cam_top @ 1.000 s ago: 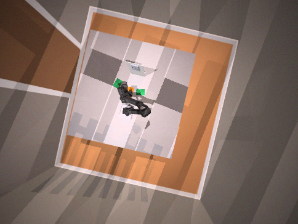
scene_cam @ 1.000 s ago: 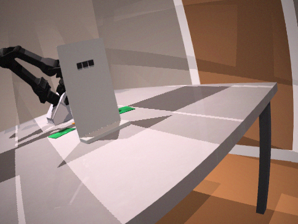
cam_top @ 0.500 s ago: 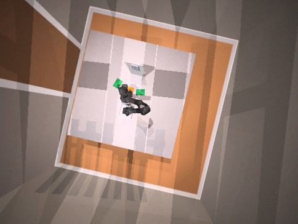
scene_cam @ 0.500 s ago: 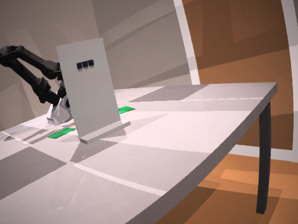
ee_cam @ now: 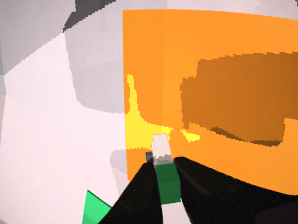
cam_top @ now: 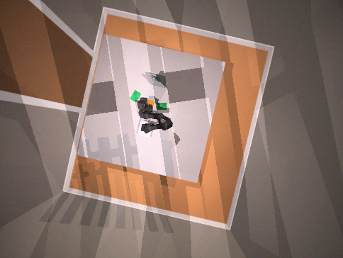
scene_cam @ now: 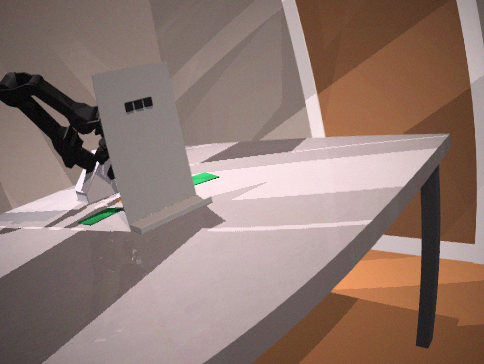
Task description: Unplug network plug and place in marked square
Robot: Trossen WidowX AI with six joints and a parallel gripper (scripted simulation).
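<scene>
Right now my gripper tip is 5 cm above the orange square and 1 cm past it. The rest, counted from my gripper tip: network plug: right at my gripper tip; then grey upright panel: 21 cm ahead, 10 cm to the right, 9 cm above.
</scene>
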